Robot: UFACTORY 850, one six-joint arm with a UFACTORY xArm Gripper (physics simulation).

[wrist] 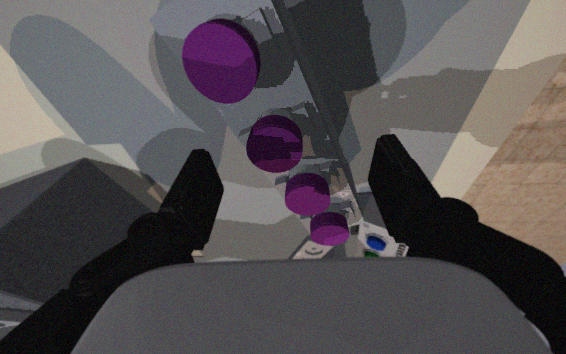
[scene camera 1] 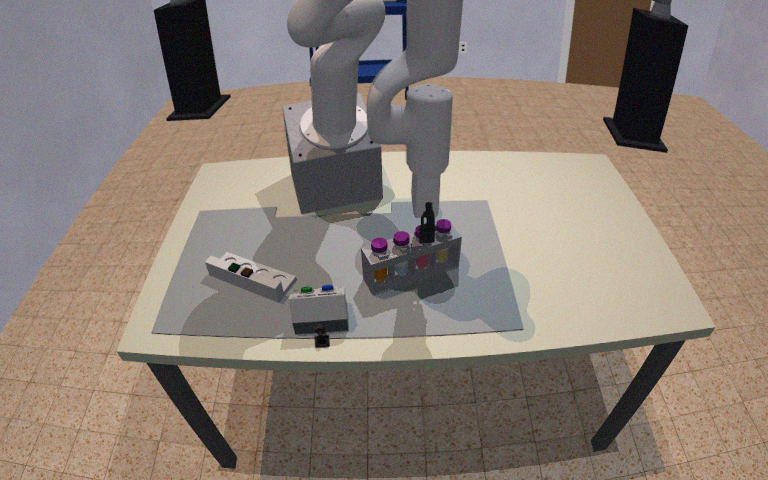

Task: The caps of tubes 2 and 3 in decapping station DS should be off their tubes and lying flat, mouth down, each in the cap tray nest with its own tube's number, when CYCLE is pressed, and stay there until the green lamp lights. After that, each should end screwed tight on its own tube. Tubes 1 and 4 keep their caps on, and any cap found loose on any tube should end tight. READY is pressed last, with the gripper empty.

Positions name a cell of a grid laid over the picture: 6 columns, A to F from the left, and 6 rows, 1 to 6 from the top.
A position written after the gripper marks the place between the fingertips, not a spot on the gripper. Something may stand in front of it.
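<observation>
You can see the gripper in the wrist view (D3), and the gripper's there in scene camera 1 (D3) as well.
</observation>
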